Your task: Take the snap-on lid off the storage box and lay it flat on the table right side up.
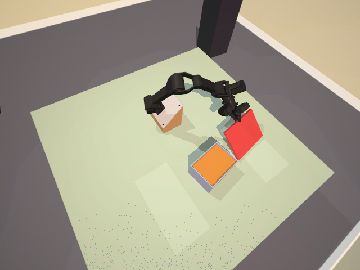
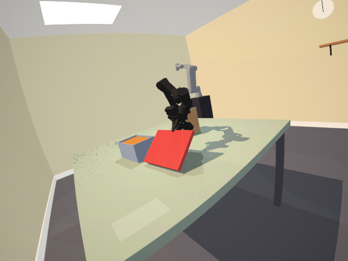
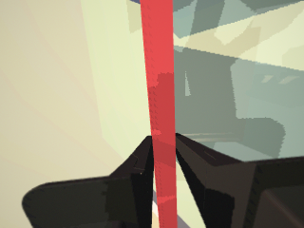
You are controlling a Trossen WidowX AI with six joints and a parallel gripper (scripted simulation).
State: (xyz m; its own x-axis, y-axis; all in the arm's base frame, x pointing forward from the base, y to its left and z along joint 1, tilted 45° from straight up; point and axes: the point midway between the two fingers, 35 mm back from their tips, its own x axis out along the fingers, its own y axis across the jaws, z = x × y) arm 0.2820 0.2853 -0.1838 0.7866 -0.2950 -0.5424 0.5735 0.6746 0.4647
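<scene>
Now: gripper tip 60 mm short of the red lid, 50 mm above it and 20 mm to the right of it. The rest, counted from my gripper tip: grey-blue storage box: 250 mm to the right, 130 mm ahead, 80 mm below.
</scene>
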